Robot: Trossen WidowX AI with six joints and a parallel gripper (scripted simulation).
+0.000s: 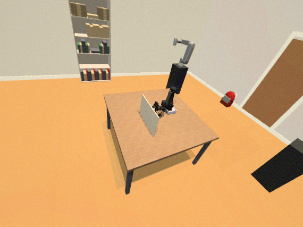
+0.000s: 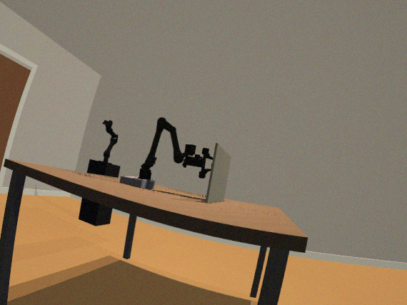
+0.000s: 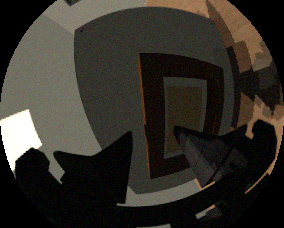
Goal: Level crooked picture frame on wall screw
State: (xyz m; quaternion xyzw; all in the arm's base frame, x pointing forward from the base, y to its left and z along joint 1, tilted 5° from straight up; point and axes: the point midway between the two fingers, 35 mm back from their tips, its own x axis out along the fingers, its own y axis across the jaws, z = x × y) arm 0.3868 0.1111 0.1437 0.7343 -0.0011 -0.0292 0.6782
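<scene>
The dark brown picture frame is 5 cm below my gripper tip, 1 cm to the left of it and 1 cm ahead of it. Also, from my gripper tip: wall panel: 6 cm below, 2 cm to the left, 2 cm ahead.
</scene>
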